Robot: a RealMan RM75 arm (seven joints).
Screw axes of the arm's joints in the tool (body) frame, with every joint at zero. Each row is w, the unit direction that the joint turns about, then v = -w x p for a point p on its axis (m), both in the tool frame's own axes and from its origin. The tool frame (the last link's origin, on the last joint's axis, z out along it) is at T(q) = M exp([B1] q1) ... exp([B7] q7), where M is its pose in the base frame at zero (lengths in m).
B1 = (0, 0, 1, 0, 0, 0)
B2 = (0, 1, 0, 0.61, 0, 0)
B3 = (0, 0, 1, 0, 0, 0)
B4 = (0, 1, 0, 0.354, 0, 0)
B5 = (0, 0, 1, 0, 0, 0)
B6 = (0, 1, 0, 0.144, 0, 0)
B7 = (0, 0, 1, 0, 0, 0)
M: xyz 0 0 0.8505 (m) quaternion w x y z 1 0 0 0
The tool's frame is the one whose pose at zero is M.
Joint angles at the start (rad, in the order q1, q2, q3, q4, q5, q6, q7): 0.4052, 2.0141, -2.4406, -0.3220, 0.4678, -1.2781, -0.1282
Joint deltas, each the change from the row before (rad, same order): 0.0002, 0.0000, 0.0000, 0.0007, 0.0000, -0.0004, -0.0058; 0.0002, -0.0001, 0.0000, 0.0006, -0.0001, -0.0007, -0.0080; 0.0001, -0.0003, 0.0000, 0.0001, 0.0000, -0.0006, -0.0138; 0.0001, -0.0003, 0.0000, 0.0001, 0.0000, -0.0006, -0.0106; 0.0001, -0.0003, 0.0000, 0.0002, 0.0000, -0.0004, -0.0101; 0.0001, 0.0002, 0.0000, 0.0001, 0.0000, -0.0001, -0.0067; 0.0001, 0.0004, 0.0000, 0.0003, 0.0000, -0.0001, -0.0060; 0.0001, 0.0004, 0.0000, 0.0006, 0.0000, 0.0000, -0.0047; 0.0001, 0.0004, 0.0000, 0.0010, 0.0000, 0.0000, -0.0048
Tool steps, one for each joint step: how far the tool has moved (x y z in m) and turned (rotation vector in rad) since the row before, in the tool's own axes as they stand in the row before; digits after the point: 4 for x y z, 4 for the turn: 0.0000, -0.0001, -0.0001, 0.0000, 0.0001, -0.0062; 0.0000, -0.0001, -0.0001, -0.0001, -0.0003, -0.0085; 0.0000, -0.0002, 0.0000, 0.0000, -0.0005, -0.0142; 0.0000, -0.0002, 0.0000, 0.0001, -0.0005, -0.0110; 0.0000, -0.0002, -0.0001, 0.0000, -0.0002, -0.0105; 0.0000, 0.0001, 0.0001, 0.0000, -0.0002, -0.0066; 0.0000, 0.0001, 0.0001, 0.0000, -0.0001, -0.0058; 0.0001, 0.0001, 0.0000, -0.0001, 0.0003, -0.0046; 0.0001, 0.0001, -0.0001, -0.0001, 0.0007, -0.0049
